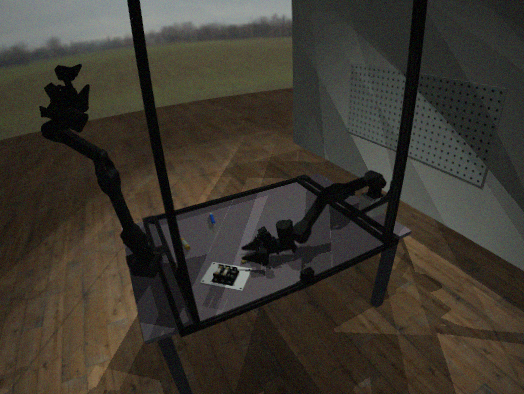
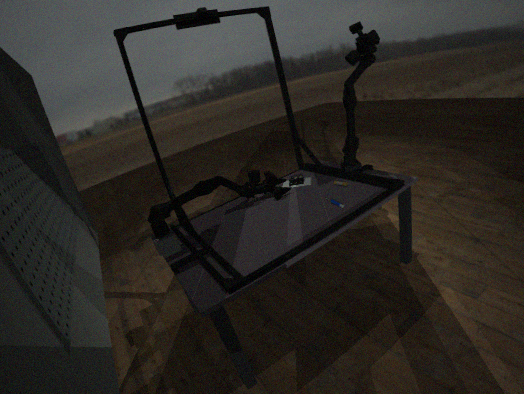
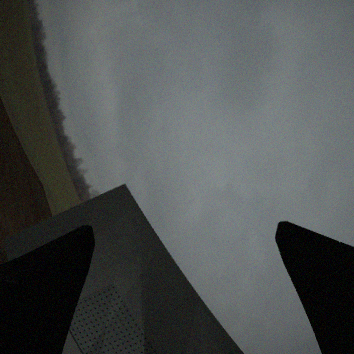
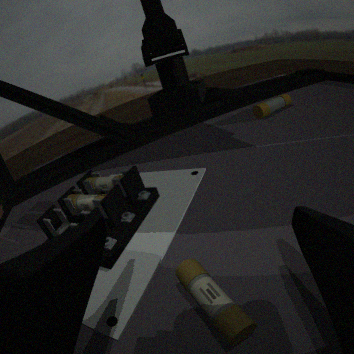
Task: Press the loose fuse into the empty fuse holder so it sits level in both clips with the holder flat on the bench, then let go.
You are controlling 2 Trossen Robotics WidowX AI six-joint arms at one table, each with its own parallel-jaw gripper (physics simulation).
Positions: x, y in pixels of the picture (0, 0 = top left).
Labels:
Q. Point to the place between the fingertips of my left gripper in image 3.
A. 187, 235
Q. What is my left gripper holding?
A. Nothing.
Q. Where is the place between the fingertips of my left gripper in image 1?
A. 84, 74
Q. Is my left gripper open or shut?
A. Open.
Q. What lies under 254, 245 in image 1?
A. My right gripper.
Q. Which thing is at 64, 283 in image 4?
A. My right gripper.

